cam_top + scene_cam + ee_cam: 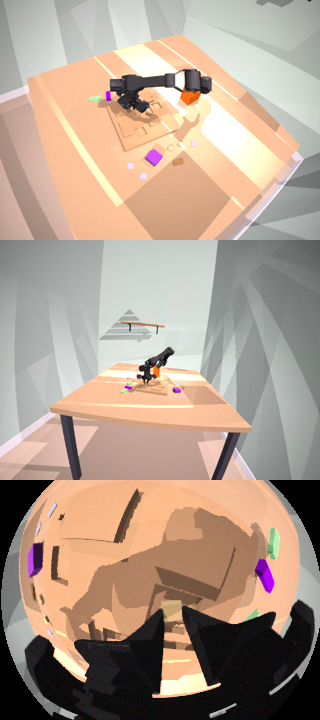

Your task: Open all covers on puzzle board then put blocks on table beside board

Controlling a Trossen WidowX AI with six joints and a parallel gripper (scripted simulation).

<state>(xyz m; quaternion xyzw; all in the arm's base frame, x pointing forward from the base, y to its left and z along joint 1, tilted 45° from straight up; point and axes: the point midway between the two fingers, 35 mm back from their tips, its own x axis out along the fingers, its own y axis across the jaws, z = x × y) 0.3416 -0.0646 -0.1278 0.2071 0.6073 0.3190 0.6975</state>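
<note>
My gripper tip is 6 cm to the right of the tan puzzle board. The rest, counted from my gripper tip: orange block: 1 cm ahead, 38 cm to the left, 1 cm below; purple block: 6 cm ahead, 16 cm to the right, 1 cm below; mint-green block: 13 cm ahead, 19 cm to the right, 1 cm below.
</note>
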